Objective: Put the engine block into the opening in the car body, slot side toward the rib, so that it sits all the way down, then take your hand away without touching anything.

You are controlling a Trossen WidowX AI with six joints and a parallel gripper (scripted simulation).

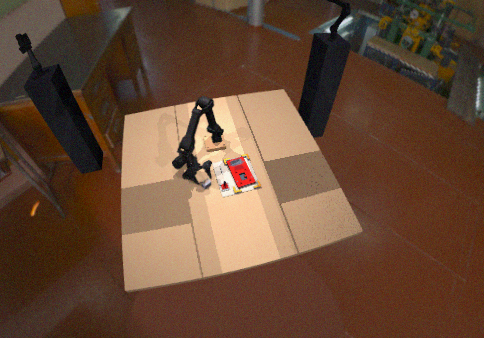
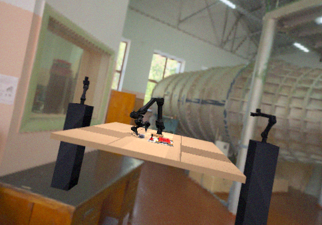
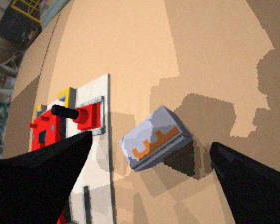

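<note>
Right now my gripper tip is 2 cm above the engine block.
</note>
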